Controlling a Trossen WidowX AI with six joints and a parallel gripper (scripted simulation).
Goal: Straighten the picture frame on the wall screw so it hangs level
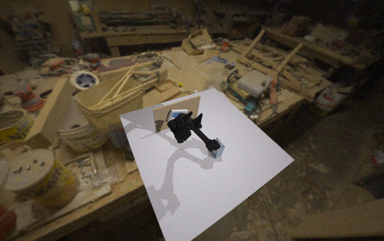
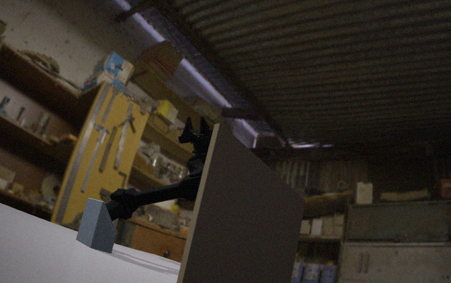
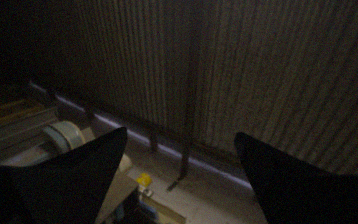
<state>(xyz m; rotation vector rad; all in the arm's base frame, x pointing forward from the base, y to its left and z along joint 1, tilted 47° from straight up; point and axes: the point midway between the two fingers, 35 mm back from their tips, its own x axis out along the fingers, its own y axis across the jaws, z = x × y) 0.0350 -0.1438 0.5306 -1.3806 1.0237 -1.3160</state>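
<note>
Now: the picture frame 440 mm ahead of my gripper tip, 60 mm to the right of it and 440 mm below it. Also, from my gripper tip: board (450 mm ahead, 80 mm to the right, 460 mm below).
</note>
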